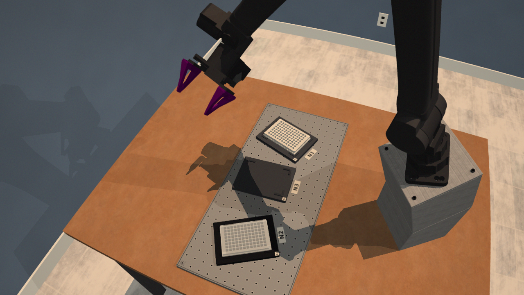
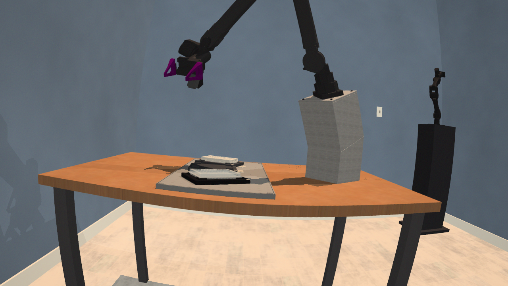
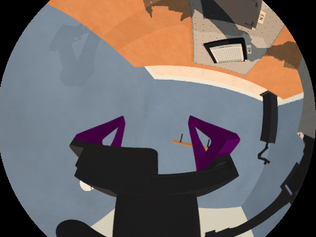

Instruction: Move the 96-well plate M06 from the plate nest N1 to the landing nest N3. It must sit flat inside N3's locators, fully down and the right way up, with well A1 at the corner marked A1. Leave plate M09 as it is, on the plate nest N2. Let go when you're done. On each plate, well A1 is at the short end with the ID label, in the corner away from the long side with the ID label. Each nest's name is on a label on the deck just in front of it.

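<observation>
Right now the plate M06 is 160 mm behind my hand, 220 mm to the right of it and 300 mm below it. Also, from my hand: plate M09: 170 mm behind, 160 mm to the left, 300 mm below; then landing nest N3: 150 mm behind, 40 mm to the right, 310 mm below; then plate nest N1: 160 mm behind, 220 mm to the right, 310 mm below.
</observation>
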